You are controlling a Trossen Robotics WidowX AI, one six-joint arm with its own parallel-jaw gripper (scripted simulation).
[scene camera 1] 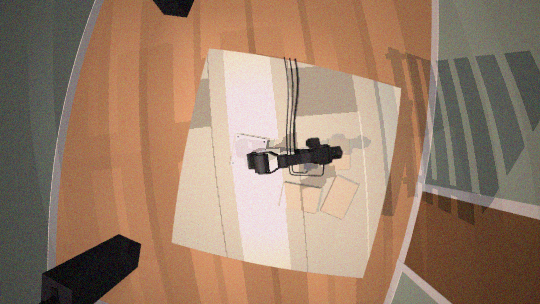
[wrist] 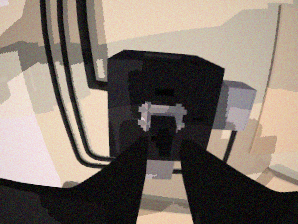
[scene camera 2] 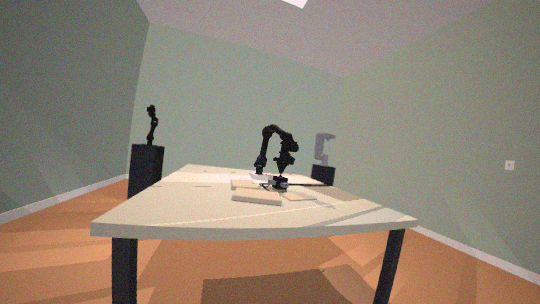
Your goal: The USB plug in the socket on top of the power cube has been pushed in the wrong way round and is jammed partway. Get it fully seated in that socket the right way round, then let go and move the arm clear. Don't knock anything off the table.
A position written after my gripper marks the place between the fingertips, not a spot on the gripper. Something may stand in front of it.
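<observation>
Looking through the wrist camera, I find a USB plug [wrist: 163, 125] along with my gripper [wrist: 164, 144].
</observation>
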